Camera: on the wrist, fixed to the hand. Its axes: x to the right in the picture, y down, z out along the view.
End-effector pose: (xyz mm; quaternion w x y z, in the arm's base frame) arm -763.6 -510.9 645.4 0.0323 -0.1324 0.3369 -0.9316
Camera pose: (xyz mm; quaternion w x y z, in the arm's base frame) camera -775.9 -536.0 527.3 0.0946 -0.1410 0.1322 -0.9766
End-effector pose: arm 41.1 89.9 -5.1 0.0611 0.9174 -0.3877 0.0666
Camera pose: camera -40.3 44.3 72.4 0.1498 -0.9001 0.3904 -0.1223
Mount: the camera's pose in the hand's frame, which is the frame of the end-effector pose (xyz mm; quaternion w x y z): -11.0 94.8 -74.9 0.9761 0.2138 -0.0297 0.0266
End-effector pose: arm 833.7 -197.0 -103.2 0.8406 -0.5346 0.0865 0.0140
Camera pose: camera 802.1 -223.2 -217.4 0.9369 -0.3394 0.0767 0.0334
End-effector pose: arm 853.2 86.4 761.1 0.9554 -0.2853 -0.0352 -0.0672
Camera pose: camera 858.6 124.9 646.2 0.9943 -0.0771 -0.0695 -0.0242
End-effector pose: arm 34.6 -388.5 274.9 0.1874 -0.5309 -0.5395 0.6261
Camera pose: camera 135.6 -394.6 208.0 0.2637 -0.4739 -0.3842 0.7472
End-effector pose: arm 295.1 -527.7 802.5 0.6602 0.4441 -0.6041 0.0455
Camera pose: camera 292.3 -417.4 853.0 0.5303 0.5599 -0.6113 0.1779
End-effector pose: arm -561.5 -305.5 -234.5 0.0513 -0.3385 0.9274 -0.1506
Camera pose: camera -625.9 -211.3 -193.2 0.1540 -0.2992 0.8805 -0.3339
